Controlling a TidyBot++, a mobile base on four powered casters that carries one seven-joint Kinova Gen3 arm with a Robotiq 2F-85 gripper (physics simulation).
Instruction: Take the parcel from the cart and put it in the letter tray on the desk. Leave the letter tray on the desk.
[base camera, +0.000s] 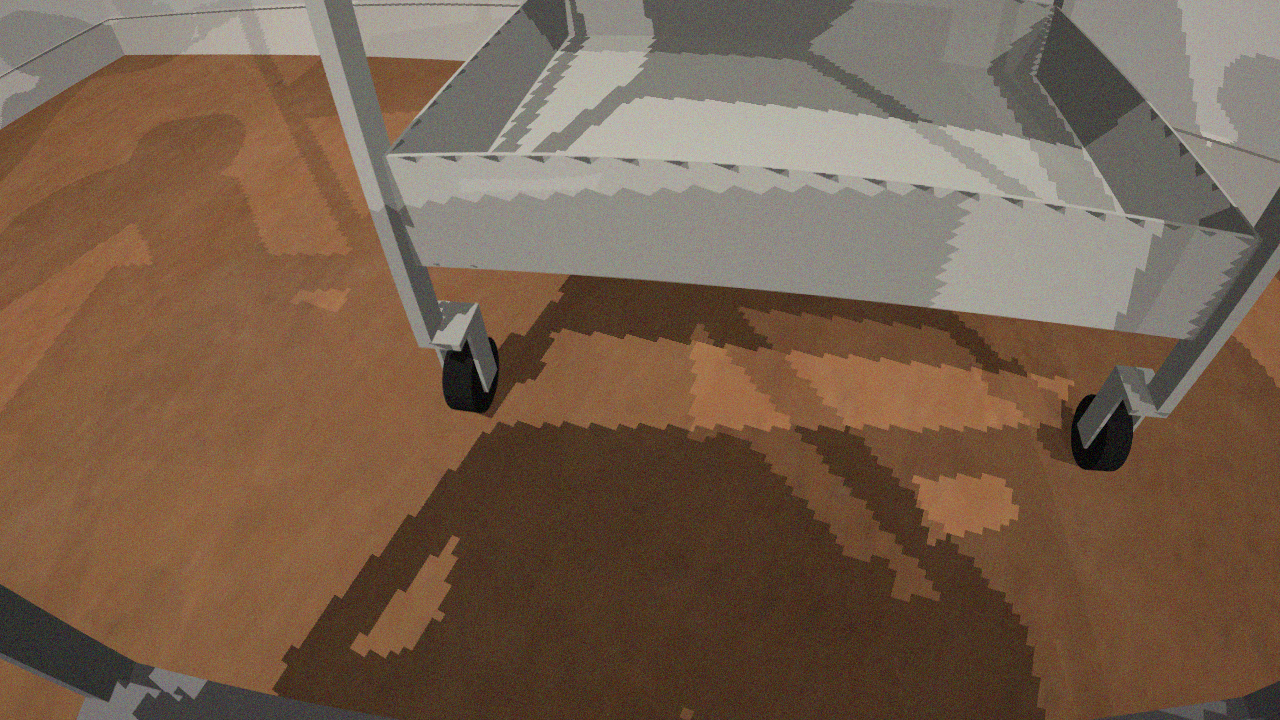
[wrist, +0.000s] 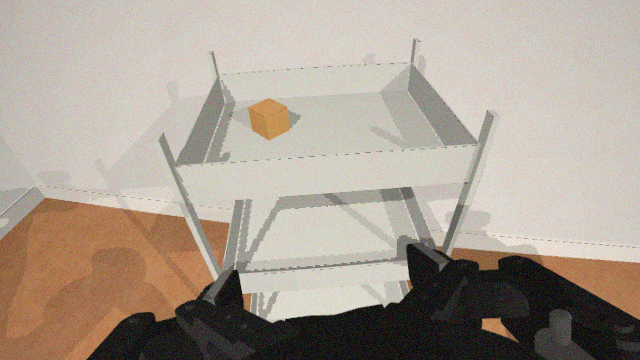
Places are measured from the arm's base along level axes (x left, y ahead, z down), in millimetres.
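Pixels of known places: gripper, fingertip midpoint: (wrist: 325, 276).
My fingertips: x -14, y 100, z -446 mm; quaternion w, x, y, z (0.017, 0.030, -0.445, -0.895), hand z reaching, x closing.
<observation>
Behind a point stands the place of what it marks.
The parcel, an orange-brown cube (wrist: 269, 120) @[x 9, y 520, z -306 mm], sits in the top tray of the cart, left of its middle, in the wrist view. The cart is pale grey with raised tray walls; its top tray's front wall (wrist: 325, 173) @[x -60, y 355, z -302 mm] faces me, and its lowest tray's front wall (base camera: 680, 237) @[x 4, y 362, z 238 mm] shows in the base camera view. My gripper (wrist: 325, 276) @[x -14, y 100, z -446 mm] is open, with its two black fingers wide apart and no object between them. It is in front of the cart, apart from the parcel, which appears beyond and above the fingers in the picture. The desk and the letter tray do not show in either view.
Corner posts rise above the cart's top tray, including the front right post (wrist: 484, 131) @[x -281, y 331, z -355 mm]. Black caster wheels (base camera: 469, 374) @[x 134, y 375, z 352 mm] (base camera: 1101, 433) @[x -268, y 335, z 358 mm] stand under the cart's front corners. A pale wall (wrist: 320, 30) @[x -144, y 832, z -371 mm] is close behind the cart, and a room corner shows at the left.
</observation>
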